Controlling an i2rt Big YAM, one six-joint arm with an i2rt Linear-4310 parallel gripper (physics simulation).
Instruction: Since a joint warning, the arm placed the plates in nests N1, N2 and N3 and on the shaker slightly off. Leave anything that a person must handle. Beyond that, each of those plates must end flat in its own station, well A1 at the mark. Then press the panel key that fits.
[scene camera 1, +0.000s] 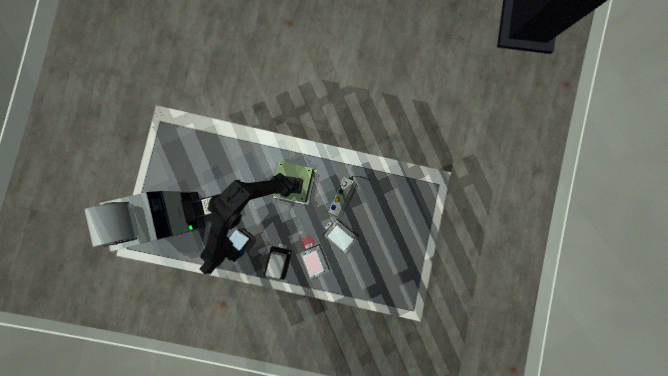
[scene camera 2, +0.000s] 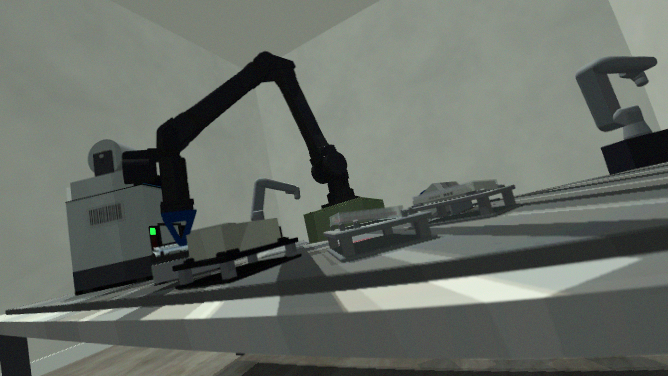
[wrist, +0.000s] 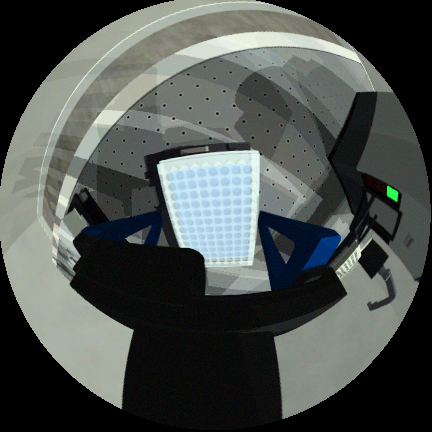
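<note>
My gripper (scene camera 2: 182, 243) (wrist: 209, 216) is open, pointing down, its blue fingers on either side of a blue plate (scene camera 1: 239, 240) (wrist: 215, 200) with round wells. The station's dark rim shows at that plate's far and left edges in the wrist view. A deep grey-cream plate (scene camera 1: 276, 264) (scene camera 2: 235, 237) is on a black station (scene camera 2: 240, 254). A pink plate (scene camera 1: 313, 262) and a white plate (scene camera 1: 341, 236) are on pale stations to the right. The key panel (scene camera 1: 331, 211) carries blue (scene camera 1: 333, 207), yellow (scene camera 1: 337, 199), green (scene camera 1: 341, 191) and white keys. Well marks are too small to read.
A large grey machine (scene camera 1: 141, 220) (scene camera 2: 107, 235) with a green light stands left of the gripper. The arm rises from a green base (scene camera 1: 306, 192) (scene camera 2: 314, 227). A red piece (scene camera 1: 307, 243) is beside the pink plate. A white gridded piece (scene camera 1: 206, 206) (wrist: 349, 260) is near the machine.
</note>
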